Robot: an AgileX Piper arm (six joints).
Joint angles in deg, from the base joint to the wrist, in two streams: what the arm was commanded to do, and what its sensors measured. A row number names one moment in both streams.
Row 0, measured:
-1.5 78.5 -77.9 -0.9 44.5 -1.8
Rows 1 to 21, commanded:
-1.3 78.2 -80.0 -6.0 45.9 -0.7
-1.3 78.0 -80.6 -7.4 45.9 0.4
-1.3 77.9 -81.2 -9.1 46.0 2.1
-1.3 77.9 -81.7 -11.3 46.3 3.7
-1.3 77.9 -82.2 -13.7 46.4 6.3
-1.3 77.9 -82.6 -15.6 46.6 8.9
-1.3 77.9 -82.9 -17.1 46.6 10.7
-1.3 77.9 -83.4 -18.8 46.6 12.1
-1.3 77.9 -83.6 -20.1 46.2 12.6
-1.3 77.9 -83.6 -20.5 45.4 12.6
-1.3 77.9 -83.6 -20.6 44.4 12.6
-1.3 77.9 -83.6 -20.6 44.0 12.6
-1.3 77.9 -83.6 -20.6 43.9 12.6
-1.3 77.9 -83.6 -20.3 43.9 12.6
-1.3 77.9 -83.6 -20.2 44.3 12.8
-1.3 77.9 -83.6 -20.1 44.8 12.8
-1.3 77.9 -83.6 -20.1 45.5 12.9
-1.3 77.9 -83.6 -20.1 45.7 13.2
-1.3 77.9 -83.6 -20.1 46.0 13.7
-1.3 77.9 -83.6 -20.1 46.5 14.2
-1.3 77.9 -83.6 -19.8 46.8 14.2
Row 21, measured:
-1.5 78.5 -83.3 -19.4 44.8 13.0
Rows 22 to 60, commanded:
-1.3 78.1 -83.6 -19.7 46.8 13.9
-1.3 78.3 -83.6 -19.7 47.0 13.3
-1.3 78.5 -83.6 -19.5 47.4 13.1
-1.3 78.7 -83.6 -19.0 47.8 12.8
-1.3 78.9 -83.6 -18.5 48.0 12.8
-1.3 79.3 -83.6 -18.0 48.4 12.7
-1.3 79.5 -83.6 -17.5 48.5 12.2
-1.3 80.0 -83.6 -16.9 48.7 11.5
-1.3 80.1 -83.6 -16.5 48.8 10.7
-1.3 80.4 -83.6 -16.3 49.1 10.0
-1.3 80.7 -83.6 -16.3 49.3 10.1
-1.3 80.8 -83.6 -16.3 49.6 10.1
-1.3 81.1 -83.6 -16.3 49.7 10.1
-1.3 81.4 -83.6 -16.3 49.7 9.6
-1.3 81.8 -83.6 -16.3 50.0 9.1
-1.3 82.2 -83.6 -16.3 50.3 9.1
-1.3 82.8 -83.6 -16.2 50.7 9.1
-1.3 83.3 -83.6 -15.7 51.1 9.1
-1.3 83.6 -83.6 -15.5 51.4 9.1
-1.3 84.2 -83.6 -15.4 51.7 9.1
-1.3 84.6 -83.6 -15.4 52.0 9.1
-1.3 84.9 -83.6 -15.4 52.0 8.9
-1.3 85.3 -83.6 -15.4 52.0 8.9
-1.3 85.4 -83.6 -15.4 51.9 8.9
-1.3 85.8 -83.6 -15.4 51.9 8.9
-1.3 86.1 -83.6 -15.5 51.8 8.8
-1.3 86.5 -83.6 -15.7 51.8 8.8
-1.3 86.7 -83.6 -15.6 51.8 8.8
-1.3 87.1 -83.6 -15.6 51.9 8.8
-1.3 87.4 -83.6 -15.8 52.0 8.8
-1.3 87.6 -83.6 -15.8 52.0 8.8
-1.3 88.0 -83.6 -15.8 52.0 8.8
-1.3 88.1 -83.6 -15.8 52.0 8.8
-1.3 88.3 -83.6 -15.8 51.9 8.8
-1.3 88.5 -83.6 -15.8 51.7 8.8
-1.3 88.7 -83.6 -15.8 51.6 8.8
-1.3 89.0 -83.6 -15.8 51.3 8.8
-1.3 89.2 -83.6 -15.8 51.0 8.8
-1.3 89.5 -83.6 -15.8 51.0 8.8
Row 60, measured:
-1.5 88.9 -83.3 -15.2 50.8 9.2
